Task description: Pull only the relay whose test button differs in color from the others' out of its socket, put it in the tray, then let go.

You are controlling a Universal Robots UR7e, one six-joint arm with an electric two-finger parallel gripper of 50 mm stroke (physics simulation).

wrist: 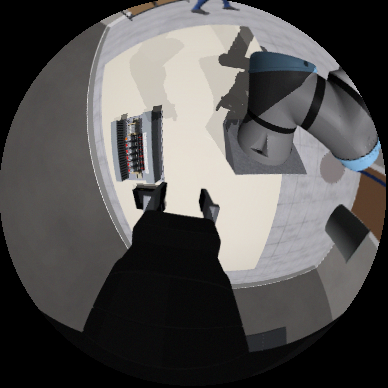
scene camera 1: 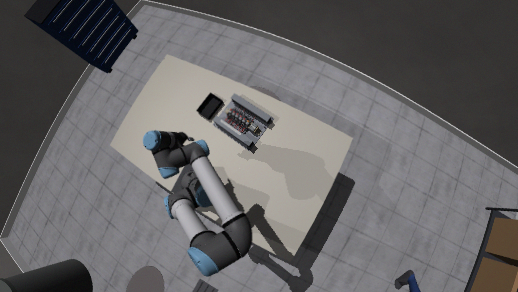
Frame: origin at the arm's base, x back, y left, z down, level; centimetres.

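Seen in the pictures: gripper, fingertip midpoint: (wrist: 182,191) (scene camera 1: 189,143); arm's base, origin of the base link: (wrist: 263,141) (scene camera 1: 193,182).
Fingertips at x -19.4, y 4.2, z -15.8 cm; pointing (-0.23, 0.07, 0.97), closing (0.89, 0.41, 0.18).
Offsets run from my fingertips to a thing's middle. "spot": to the spot under its first point. Level surfaces: height alone.
A row of several relays @[dy -12.7, dx -28.8, dz +27.5 cm] (scene camera 1: 239,120) @[dy -10.0, dx -29.5, dz +27.5 cm] (wrist: 133,154) stands in sockets on a grey panel between two slotted ducts. Small red and orange spots show along the row, but the test buttons are too small to compare reliably. A small black tray @[spot: dy +12.7, dx -31.4, dz +32.0 cm] (scene camera 1: 210,106) (wrist: 138,199) stands beside the panel's end; no relay is visible in it. My gripper (scene camera 1: 190,138) (wrist: 182,191) is open, with its fingers wide apart and nothing between them. It is above the table, apart from the relays and to the robot's side of the tray. In the wrist view, its left finger partly covers the tray.
The panel's grey ducts (scene camera 1: 252,109) (wrist: 155,145) rise along both sides of the relay row. The pale table @[dz +32.3 cm] (scene camera 1: 165,85) (wrist: 190,145) carries the panel and tray. A dark blue cabinet (scene camera 1: 90,30) stands beyond the table's far left corner. The arm's base is at the table's near edge.
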